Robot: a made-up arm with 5 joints.
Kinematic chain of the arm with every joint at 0, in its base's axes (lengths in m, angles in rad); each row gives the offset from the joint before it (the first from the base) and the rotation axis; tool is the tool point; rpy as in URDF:
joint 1: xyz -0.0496 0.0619 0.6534 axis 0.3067 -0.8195 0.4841
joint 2: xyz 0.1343 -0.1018 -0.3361 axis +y
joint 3: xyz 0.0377 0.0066 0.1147 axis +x
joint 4: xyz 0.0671 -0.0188 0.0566 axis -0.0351 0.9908 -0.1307
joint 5: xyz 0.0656 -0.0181 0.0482 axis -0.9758 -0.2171 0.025
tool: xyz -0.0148 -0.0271 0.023 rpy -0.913 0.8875 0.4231
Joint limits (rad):
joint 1: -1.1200..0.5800
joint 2: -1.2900..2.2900
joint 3: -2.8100..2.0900
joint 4: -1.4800..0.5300
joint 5: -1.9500..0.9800
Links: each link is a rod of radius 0.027 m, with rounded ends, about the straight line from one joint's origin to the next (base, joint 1, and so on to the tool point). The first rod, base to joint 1, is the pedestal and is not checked.
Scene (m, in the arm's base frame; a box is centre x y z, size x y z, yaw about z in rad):
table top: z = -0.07
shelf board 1: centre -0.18 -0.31 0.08 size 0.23 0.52 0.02 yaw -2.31
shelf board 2: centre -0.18 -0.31 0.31 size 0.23 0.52 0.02 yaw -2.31
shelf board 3: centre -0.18 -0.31 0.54 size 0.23 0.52 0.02 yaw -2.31
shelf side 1: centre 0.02 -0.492 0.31 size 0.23 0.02 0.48 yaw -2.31
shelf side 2: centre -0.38 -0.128 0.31 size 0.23 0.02 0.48 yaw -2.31
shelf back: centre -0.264 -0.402 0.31 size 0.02 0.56 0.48 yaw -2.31
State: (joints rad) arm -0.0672 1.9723 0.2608 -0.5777 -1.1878
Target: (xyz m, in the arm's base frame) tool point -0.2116 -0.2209 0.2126
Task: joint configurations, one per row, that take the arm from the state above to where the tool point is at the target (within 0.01 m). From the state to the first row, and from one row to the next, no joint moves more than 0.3 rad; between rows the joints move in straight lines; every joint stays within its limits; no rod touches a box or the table.
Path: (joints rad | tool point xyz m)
1: -0.1096 1.7939 0.4327 -0.8033 -1.0483 | 0.1929 -0.1792 0.1420
2: -0.1520 1.6155 0.6046 -1.0288 -0.9087 | 0.1826 -0.2048 0.1861
3: -0.1944 1.4371 0.7765 -1.2544 -0.7692 | 0.1568 -0.2211 0.2302
4: -0.2368 1.2587 0.9484 -1.4800 -0.6297 | 0.1192 -0.2258 0.2684
5: -0.3050 1.5165 1.0369 -1.2150 -0.7959 | 0.0570 -0.2452 0.2174
6: -0.3732 1.7744 1.1254 -0.9500 -0.9621 | -0.0288 -0.2519 0.1865
7: -0.4414 2.0322 1.2139 -0.6850 -1.1284 | -0.1239 -0.2435 0.1848
8: -0.5097 2.2900 1.3024 -0.4200 -1.2946 | -0.2116 -0.2209 0.2126

